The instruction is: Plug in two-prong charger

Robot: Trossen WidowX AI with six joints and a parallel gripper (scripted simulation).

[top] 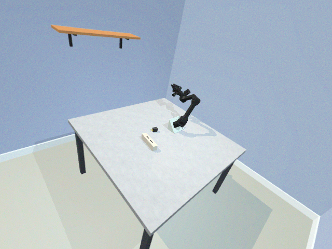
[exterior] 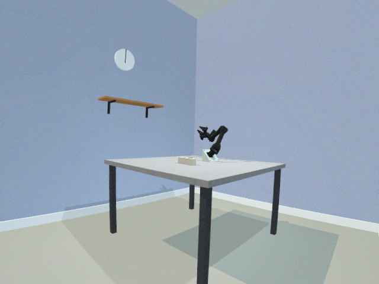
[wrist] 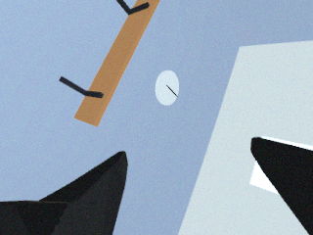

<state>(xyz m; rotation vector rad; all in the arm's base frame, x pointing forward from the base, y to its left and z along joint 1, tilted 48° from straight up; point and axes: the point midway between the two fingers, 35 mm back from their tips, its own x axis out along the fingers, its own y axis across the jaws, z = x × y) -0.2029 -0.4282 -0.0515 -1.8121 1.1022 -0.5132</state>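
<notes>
Now: the dark grey charger 43 cm ahead of my gripper tip, 26 cm to the left of it and 34 cm below it.
</notes>
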